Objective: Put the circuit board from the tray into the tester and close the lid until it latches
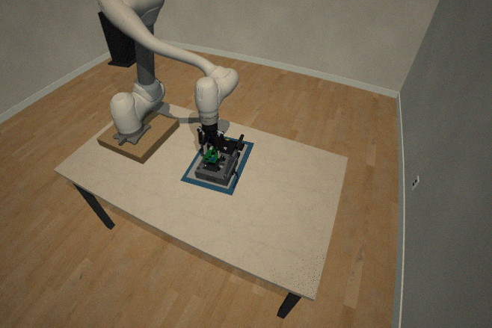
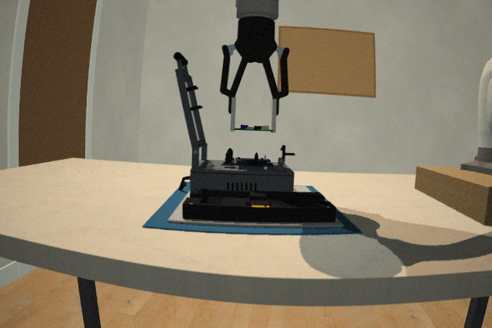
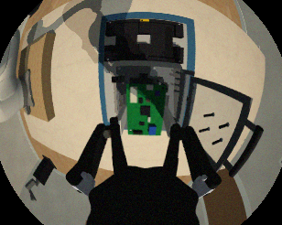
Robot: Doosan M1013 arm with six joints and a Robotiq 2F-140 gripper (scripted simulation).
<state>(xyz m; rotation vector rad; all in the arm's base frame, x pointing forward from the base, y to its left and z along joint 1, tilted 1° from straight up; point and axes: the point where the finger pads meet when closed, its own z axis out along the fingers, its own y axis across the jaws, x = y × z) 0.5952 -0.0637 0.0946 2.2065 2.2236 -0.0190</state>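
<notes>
Now: hand 20 mm above the green circuit board. The rest, counted from my hand: latch hook 60 mm behind, 60 mm to the left, 70 mm below; grey tester 30 mm ahead, 40 mm to the left, 40 mm below; tester lid 130 mm ahead, 30 mm above.
</notes>
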